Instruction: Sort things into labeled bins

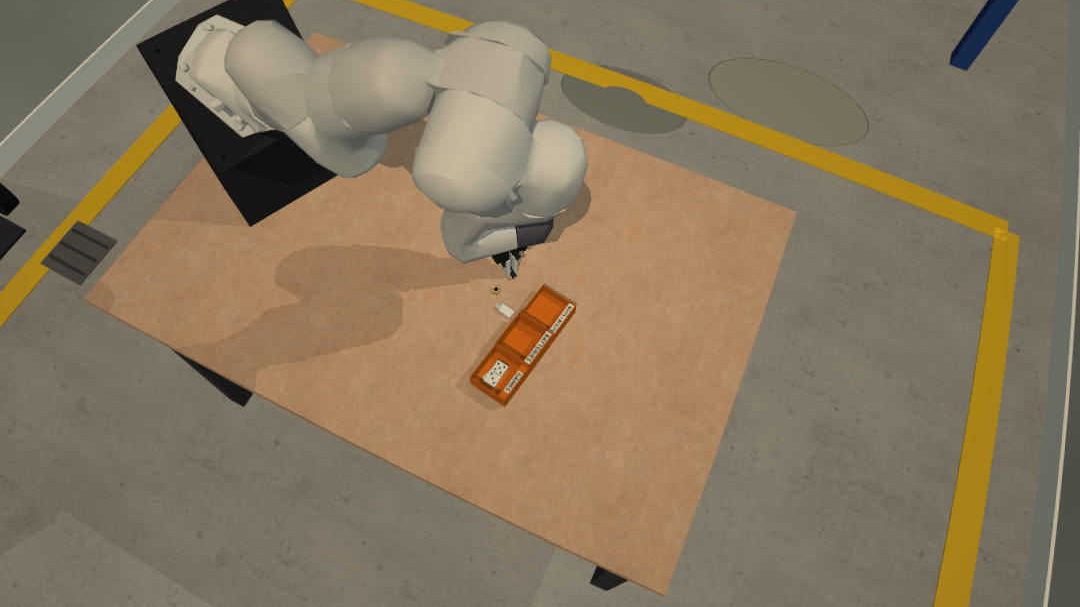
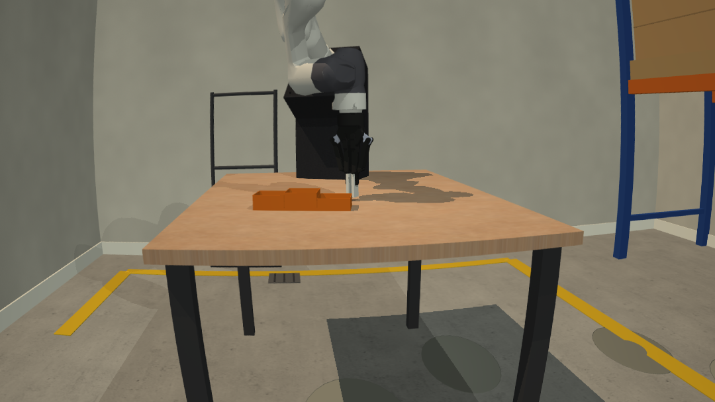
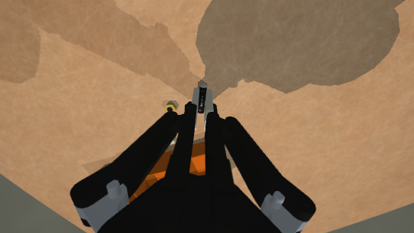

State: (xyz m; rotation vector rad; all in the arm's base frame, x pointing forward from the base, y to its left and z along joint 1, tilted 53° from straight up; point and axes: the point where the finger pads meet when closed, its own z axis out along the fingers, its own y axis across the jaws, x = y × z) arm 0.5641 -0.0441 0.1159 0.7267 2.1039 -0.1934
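The brass nut is 2 cm behind my hand, 5 cm to the right of it and 4 cm below it. Also, from my hand: black battery 3 cm below; white USB stick 9 cm to the right, 4 cm below.
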